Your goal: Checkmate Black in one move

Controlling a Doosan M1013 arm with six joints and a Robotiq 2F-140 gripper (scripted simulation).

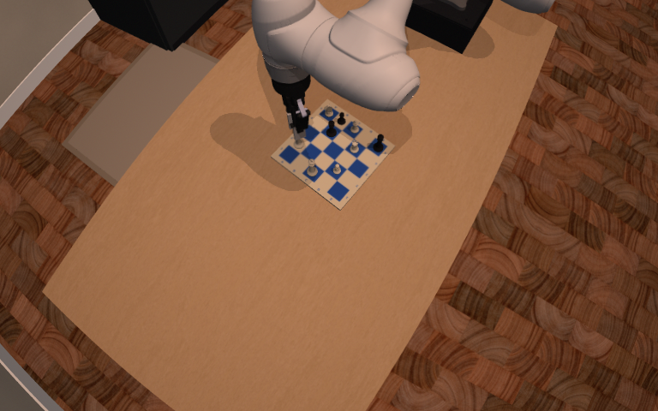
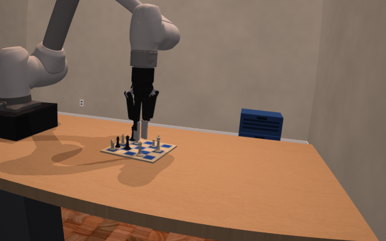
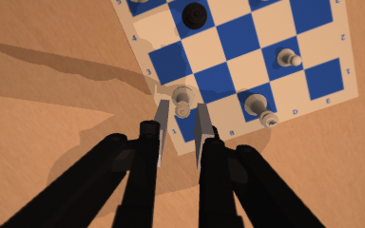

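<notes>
Now: the white king 7 cm to the left of my hand, 6 cm below it and 5 cm ahead of it. From my hand the other things lie so: chessboard 10 cm below, 8 cm to the left, 3 cm behind; white pawn 12 cm to the left, 8 cm below, 1 cm ahead.
</notes>
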